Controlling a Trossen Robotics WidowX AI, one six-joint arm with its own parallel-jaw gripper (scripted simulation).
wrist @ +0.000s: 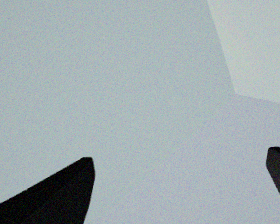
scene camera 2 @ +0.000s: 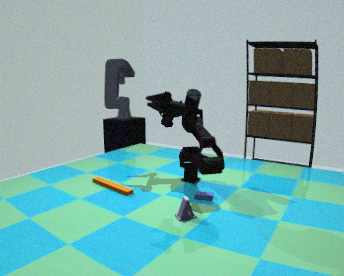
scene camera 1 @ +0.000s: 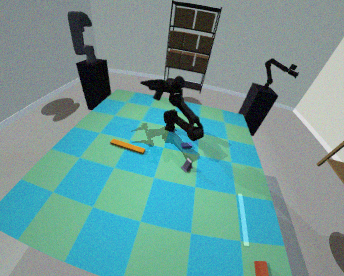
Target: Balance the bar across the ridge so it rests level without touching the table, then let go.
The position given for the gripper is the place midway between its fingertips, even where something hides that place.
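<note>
Gripper (scene camera 2: 146, 101) open and holding nothing; the gripper is also visible in the wrist view (wrist: 181, 162).
</note>
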